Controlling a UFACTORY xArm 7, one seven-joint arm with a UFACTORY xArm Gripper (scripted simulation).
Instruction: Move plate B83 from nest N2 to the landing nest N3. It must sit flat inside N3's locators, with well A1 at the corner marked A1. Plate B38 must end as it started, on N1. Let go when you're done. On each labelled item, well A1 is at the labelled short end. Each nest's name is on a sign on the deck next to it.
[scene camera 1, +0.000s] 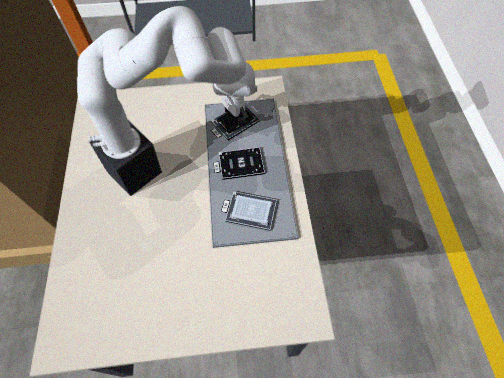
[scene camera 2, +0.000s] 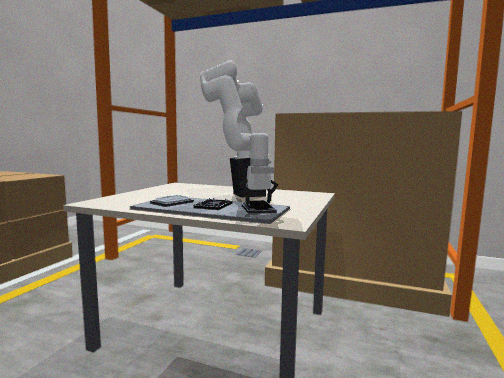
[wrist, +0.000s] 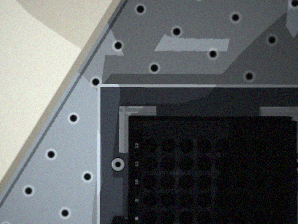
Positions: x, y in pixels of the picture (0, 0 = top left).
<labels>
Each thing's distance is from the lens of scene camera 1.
light grey plate (scene camera 1: 246, 208): 1.35 m
</labels>
